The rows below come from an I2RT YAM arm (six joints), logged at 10 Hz.
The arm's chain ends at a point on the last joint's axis. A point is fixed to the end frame.
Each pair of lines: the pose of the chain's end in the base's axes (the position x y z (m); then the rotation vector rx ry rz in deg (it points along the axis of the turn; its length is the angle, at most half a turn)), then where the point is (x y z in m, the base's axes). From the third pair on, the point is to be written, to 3 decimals.
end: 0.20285 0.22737 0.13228 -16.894 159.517 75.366
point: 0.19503 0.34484 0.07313
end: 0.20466 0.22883 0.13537 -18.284 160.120 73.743
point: 0.19582 0.34500 0.07385
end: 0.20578 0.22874 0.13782 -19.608 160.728 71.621
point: 0.196 0.343 0.073
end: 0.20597 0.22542 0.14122 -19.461 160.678 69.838
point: 0.198 0.339 0.075
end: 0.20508 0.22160 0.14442 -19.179 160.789 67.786
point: 0.199 0.334 0.076
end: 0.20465 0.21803 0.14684 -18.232 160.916 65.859
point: 0.201 0.329 0.076
